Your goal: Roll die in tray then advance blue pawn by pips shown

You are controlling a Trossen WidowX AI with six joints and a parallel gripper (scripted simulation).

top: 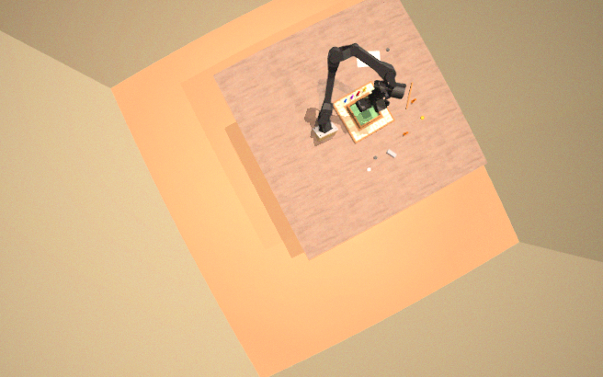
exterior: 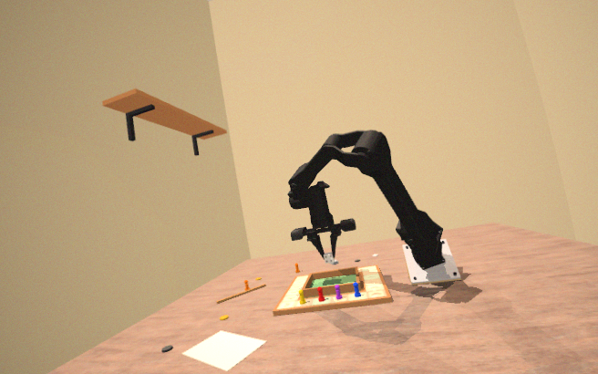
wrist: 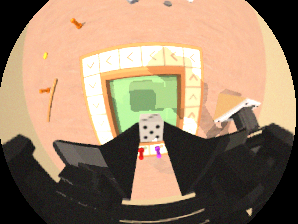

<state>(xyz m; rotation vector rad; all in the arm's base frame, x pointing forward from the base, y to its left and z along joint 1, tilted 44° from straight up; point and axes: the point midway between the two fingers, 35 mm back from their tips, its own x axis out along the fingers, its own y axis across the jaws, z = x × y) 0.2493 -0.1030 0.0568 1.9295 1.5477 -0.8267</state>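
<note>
The blue pawn lies 12 cm to the left of my gripper tip, 6 cm below it and 6 cm behind it. The rest, counted from my gripper tip: green tray: 8 cm below; purple pawn: 11 cm to the left, 6 cm below, 1 cm behind; white die: right at my gripper tip.
</note>
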